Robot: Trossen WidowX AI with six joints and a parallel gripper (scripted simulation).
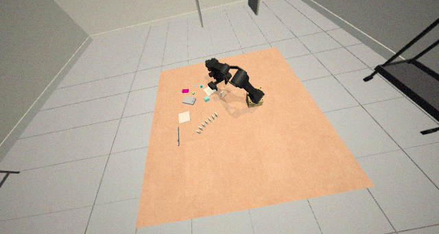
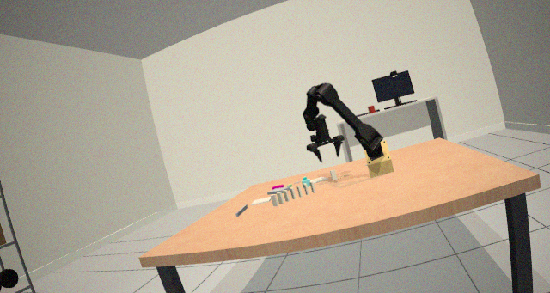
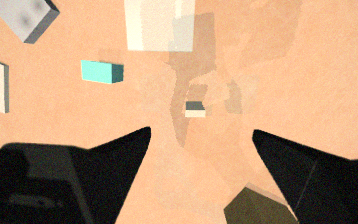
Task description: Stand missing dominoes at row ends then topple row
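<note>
Now: gripper tip 14 cm short of the teal block and 9 cm above it. From my gripper tip the other things lie so: magenta block (31 cm ahead, 18 cm to the right, 10 cm below); then grey pad (29 cm ahead, 10 cm below, 5 cm to the right); then green block (24 cm ahead, 12 cm to the right, 10 cm below).
</note>
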